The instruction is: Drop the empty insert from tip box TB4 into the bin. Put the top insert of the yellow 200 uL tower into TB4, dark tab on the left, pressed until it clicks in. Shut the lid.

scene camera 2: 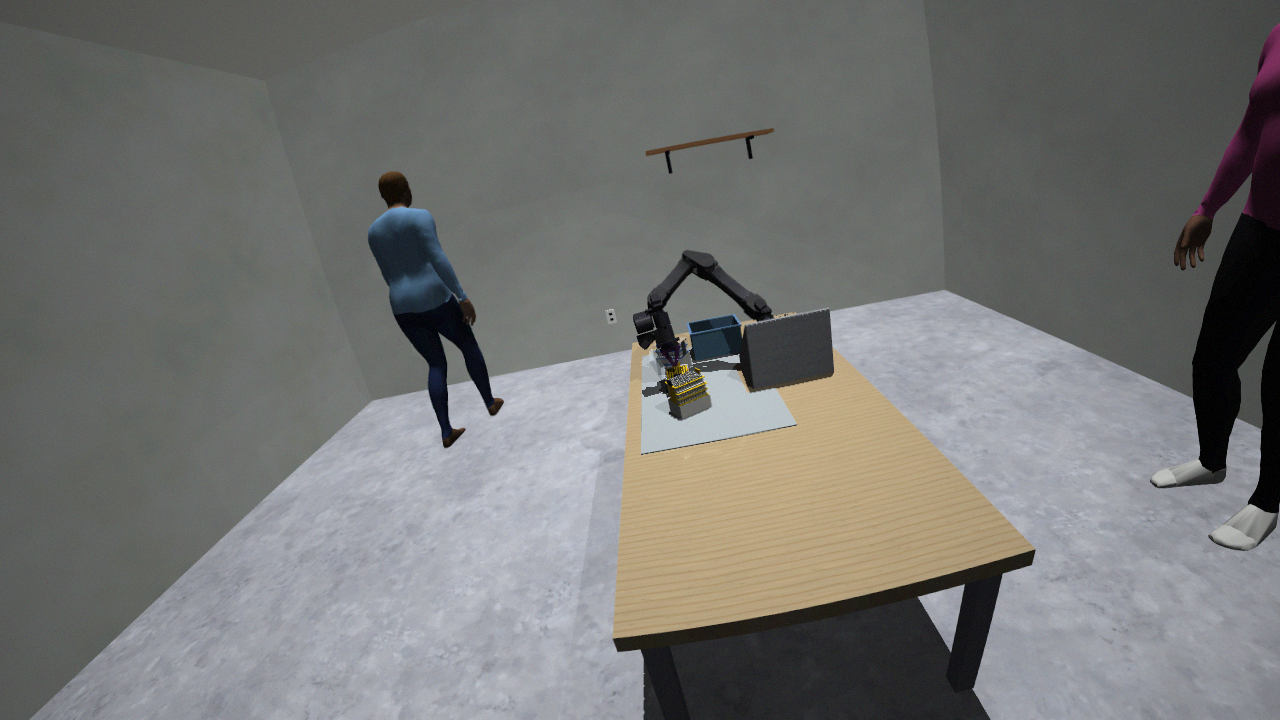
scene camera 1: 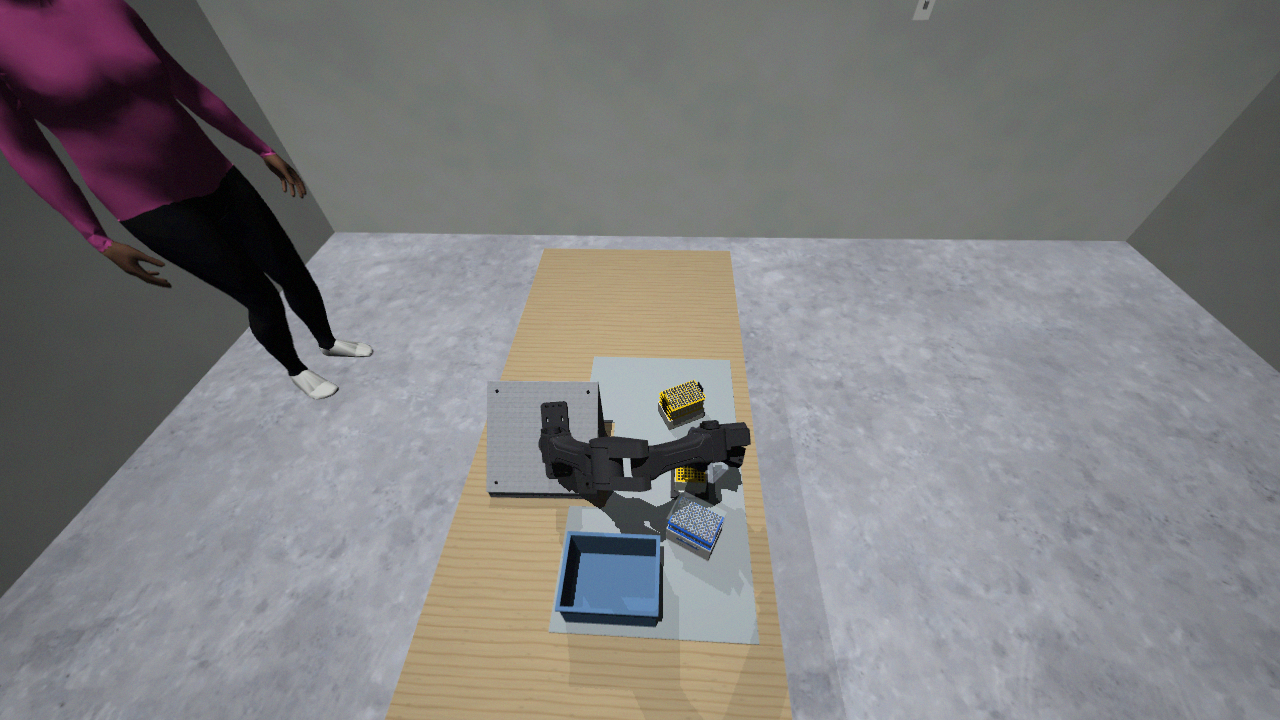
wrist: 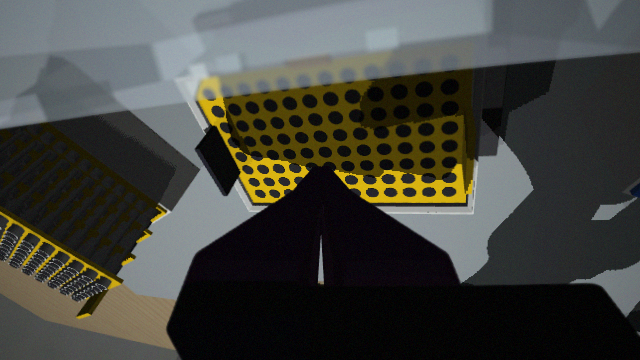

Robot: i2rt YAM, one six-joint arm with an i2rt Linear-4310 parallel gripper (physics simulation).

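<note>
Tip box TB4 (scene camera 1: 689, 475) (wrist: 345, 135) has a yellow insert in it with rows of dark, empty-looking holes. A dark tab (wrist: 218, 161) sticks out at its left in the wrist view. A clear panel (wrist: 310, 30), seemingly the lid, crosses the top of the wrist view and overlaps the box's far side. My gripper (scene camera 2: 672, 356) (wrist: 321, 179) is shut with nothing between its fingers; its tips appear over the insert's near rows. Their height above it is unclear. The yellow tower (scene camera 1: 682, 397) (scene camera 2: 687, 386) (wrist: 65, 200) stands beside the box. The blue bin (scene camera 1: 608, 617) (scene camera 2: 716, 342) shows a bare floor.
A blue-topped tip box (scene camera 1: 695, 524) stands close to TB4, on the bin side. A grey perforated plate (scene camera 1: 528, 438) (scene camera 2: 789, 349) is by the arm's base. A light mat (scene camera 1: 626, 380) (scene camera 2: 733, 429) lies under the boxes. Two people (scene camera 1: 143, 116) (scene camera 2: 411, 259) stand away from the table.
</note>
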